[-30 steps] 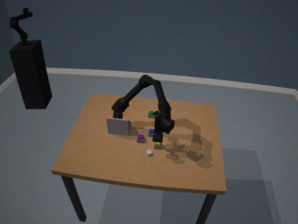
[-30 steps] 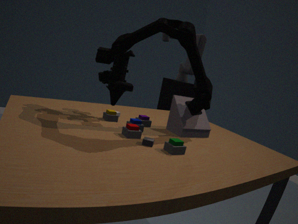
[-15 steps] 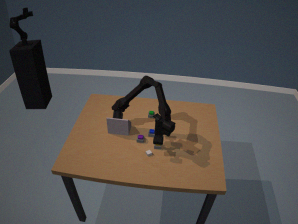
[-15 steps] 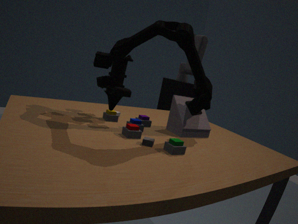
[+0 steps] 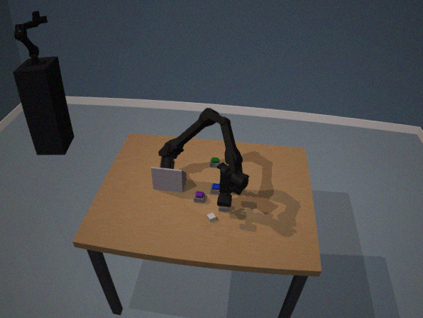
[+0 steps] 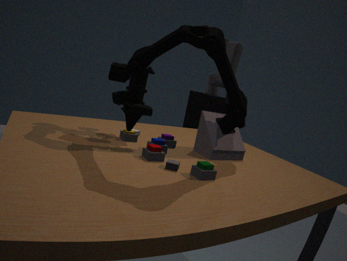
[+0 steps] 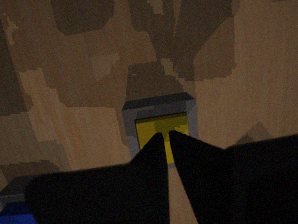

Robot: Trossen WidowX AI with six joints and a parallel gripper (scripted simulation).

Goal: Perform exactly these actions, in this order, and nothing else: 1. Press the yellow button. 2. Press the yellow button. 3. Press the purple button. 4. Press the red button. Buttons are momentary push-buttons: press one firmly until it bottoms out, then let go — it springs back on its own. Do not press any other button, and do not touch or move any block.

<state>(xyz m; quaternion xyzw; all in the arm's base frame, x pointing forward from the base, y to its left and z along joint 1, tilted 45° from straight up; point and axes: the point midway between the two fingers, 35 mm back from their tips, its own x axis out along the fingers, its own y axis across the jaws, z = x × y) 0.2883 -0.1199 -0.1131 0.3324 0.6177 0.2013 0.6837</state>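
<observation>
Now: the yellow button 1 cm below my gripper tip. The rest, counted from my gripper tip: blue button (12 cm to the left, 4 cm behind); then white block (7 cm to the right, 7 cm behind, 2 cm below); then purple button (12 cm behind, 6 cm to the left).
</observation>
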